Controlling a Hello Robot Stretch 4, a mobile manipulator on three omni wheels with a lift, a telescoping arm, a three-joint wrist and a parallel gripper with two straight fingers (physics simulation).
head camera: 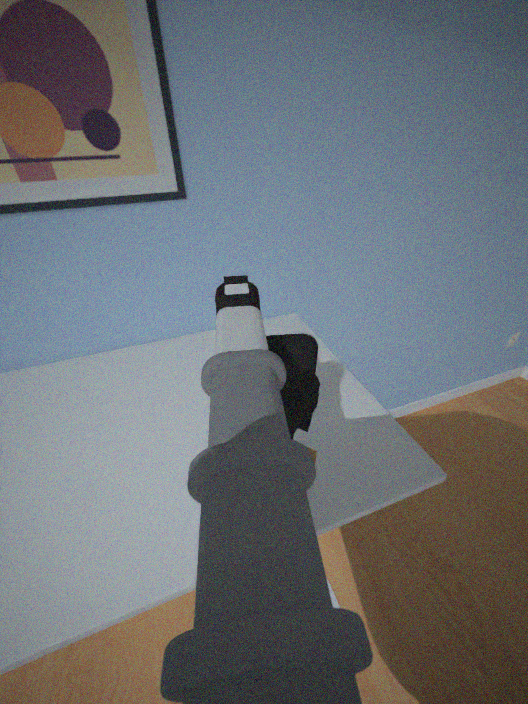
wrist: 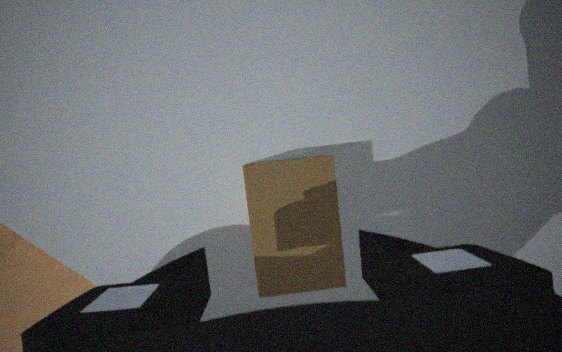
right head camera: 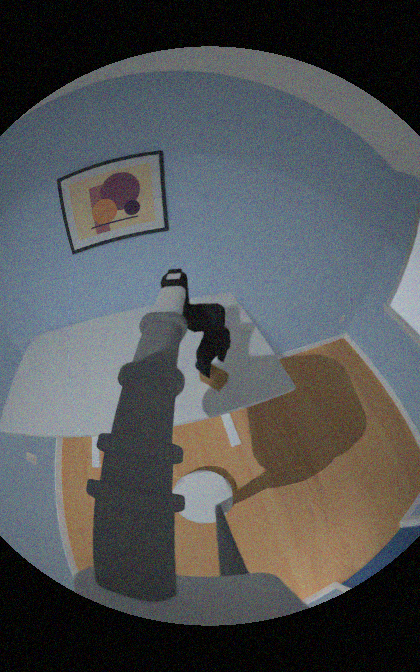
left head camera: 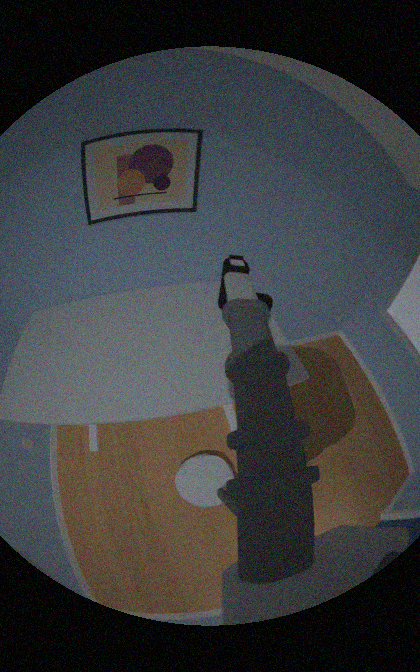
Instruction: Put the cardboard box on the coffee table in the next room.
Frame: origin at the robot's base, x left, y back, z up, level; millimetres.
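Seen in the pictures: gripper, between the fingertips: (wrist: 284, 262).
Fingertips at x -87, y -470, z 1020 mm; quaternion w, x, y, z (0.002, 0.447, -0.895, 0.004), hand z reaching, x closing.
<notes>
A point is followed by its place in that frame.
The small brown cardboard box (right head camera: 215, 378) (wrist: 292, 182) @(x -64, y -501, z 973 mm) sits on a white table (head camera: 102, 483) @(x 316, y -492, z 923 mm) (left head camera: 125, 360) (right head camera: 85, 380) (wrist: 125, 100) @(x 71, y -449, z 923 mm), near its right end in the right head view. In the head view a sliver of the box (head camera: 312, 453) @(x -131, y -476, z 973 mm) shows beside the arm; the arm hides it in the left head view. My gripper (right head camera: 214, 365) (wrist: 284, 262) @(x -87, y -470, z 1020 mm) is open at the box. In the wrist view the box shows in the gap between the two black fingers, with a strip of table visible on each side of it. Whether this white table is the coffee table, I cannot tell.
A blue wall (head camera: 352, 170) @(x -412, y -1223, z 1405 mm) with a framed picture (head camera: 164, 102) @(x 135, y -1062, z 1577 mm) (left head camera: 198, 170) (right head camera: 164, 190) rises behind the table. A white round disc (left head camera: 202, 480) (right head camera: 200, 495) is on the wooden floor (left head camera: 140, 510) (right head camera: 300, 520) in front. White table legs (left head camera: 93, 437) (right head camera: 230, 430) show below the table.
</notes>
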